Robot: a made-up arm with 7 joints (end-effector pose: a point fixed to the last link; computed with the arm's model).
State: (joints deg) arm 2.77 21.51 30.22 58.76 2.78 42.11 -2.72
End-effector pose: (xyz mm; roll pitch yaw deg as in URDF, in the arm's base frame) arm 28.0 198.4 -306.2 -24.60 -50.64 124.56
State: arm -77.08 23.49 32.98 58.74 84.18 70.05 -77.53
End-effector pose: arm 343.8 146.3 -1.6 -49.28 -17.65 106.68
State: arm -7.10 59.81 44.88 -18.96 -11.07 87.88 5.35
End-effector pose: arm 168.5 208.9 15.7 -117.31 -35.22 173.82
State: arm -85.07 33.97 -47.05 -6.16 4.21 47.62 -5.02
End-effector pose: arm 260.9 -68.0 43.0 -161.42 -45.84 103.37
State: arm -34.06 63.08 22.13 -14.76 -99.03 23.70 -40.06
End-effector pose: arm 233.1 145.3 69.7 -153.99 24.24 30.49
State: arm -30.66 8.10 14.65 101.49 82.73 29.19 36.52
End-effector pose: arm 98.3 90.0 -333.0 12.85 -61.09 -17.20
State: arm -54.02 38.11 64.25 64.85 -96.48 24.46 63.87
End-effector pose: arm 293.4 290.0 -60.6 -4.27 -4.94 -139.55
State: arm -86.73 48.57 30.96 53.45 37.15 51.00 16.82
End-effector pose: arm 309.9 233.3 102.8 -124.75 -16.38 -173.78
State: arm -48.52 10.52 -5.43 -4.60 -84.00 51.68 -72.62
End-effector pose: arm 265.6 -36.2 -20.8 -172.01 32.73 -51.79
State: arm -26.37 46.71 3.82 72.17 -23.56 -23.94 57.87
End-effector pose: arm 215.7 288.7 -242.6 -147.25 -6.69 -156.19
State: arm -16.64 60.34 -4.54 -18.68 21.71 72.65 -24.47
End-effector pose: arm 210.1 149.2 -66.1 -104.88 -66.77 122.49
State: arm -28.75 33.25 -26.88 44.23 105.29 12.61 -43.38
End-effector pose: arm 264.8 135.2 -224.6 22.37 -23.21 -45.71
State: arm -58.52 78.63 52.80 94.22 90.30 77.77 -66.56
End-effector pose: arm 148.8 375.3 24.2 -33.09 -40.77 155.27
